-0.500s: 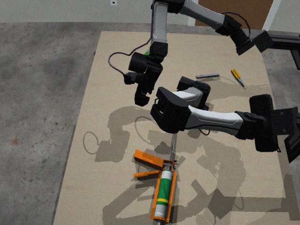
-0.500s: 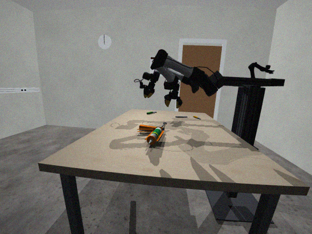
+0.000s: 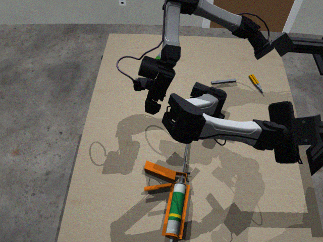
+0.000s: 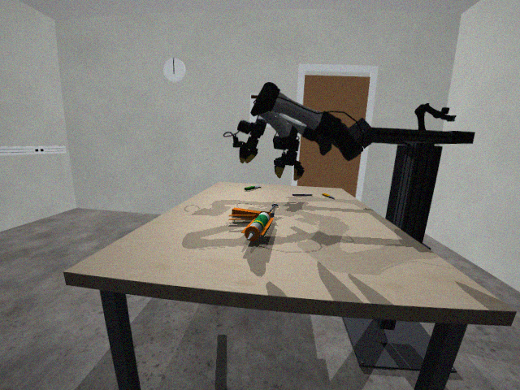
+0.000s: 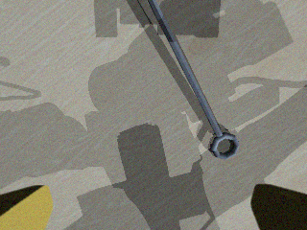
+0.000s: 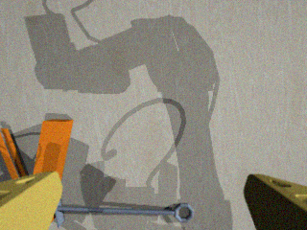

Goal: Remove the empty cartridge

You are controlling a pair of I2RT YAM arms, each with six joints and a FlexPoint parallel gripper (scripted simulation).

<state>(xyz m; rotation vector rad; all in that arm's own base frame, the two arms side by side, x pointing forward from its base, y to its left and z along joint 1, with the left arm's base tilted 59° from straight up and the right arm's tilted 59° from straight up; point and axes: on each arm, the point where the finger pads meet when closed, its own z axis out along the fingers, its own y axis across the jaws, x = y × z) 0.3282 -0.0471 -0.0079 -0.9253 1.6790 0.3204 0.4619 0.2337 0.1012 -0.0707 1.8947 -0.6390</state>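
Observation:
Right now my left hand is 12 cm short of the cartridge, 33 cm to the right of it and 15 cm above it. From my left hand the other things lie so: grey bar: 14 cm behind, 42 cm to the right, 17 cm below; orange sealant gun: 12 cm ahead, 16 cm to the left, 16 cm below; plunger rod: 7 cm ahead, 4 cm to the left, 17 cm below.

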